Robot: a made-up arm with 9 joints.
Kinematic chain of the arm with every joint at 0, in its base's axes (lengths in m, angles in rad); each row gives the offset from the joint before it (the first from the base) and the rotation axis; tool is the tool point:
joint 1: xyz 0 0 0.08 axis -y
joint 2: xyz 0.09 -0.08 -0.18 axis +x
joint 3: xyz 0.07 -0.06 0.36 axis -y
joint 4: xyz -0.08 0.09 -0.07 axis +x
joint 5: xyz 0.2 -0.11 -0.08 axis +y
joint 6: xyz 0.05 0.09 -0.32 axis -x
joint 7: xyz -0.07 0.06 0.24 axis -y
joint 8: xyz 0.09 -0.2 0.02 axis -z
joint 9: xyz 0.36 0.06 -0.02 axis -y
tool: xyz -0.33 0 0.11
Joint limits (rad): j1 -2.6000..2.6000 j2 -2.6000..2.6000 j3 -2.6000..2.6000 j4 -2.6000..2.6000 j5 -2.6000..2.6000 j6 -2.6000..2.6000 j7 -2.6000..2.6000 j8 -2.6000..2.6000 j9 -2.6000..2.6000
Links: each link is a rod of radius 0.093 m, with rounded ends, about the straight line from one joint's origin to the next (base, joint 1, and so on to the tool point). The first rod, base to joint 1, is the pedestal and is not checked.
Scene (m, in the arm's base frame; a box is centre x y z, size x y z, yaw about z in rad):
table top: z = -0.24
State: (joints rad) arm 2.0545 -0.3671 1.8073 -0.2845 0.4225 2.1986 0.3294 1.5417 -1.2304
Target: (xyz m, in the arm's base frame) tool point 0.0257 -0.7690 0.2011
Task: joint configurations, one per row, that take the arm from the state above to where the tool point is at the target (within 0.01 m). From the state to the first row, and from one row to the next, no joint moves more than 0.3 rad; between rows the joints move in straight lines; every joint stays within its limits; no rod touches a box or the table.
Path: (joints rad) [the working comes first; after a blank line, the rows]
Joints at the target: 2.0303 0.5639 1.7090 0.5419 0.3042 0.5175 0.5389 1.8275 -1.9538
Straight joint move there: touches the table top.

1: 1.9668 -0.2983 1.8629 -0.2030 0.2818 1.9695 0.3010 1.7124 -1.4765
2: 1.8791 -0.2295 1.9185 -0.1215 0.1411 1.7403 0.2725 1.8831 -1.7226
3: 1.7913 -0.1608 1.9741 -0.0401 0.0004 1.5112 0.2441 2.0538 -1.9687
4: 1.7036 -0.0920 2.0297 0.0414 -0.1403 1.2821 0.2157 2.2245 -2.2148
5: 1.8125 0.1267 1.9228 0.2082 0.0079 1.0272 0.3234 2.0922 -2.1278
6: 1.9214 0.3453 1.8159 0.3751 0.1560 0.7723 0.4312 1.9598 -2.0408
7: 2.0303 0.5639 1.7090 0.5419 0.3042 0.5175 0.5389 1.8275 -1.9538

